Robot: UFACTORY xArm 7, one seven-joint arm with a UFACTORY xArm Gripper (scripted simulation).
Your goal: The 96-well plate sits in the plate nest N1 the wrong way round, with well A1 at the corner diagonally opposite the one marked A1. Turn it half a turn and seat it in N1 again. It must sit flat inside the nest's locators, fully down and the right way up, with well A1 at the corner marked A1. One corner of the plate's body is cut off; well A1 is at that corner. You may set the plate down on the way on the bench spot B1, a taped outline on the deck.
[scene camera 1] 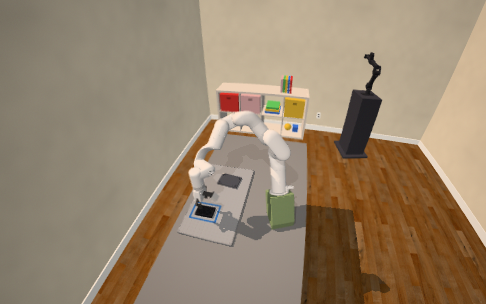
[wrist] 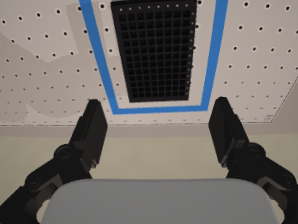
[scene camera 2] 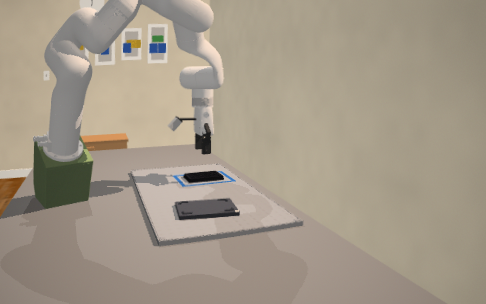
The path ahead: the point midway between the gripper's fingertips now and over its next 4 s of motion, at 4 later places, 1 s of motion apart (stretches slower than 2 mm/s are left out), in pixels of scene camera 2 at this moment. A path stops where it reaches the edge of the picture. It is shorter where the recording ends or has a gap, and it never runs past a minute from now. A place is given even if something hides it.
My gripper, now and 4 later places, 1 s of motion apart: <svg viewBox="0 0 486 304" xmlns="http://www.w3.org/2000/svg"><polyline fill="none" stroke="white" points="202,151 202,158 203,170 203,174 203,174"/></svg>
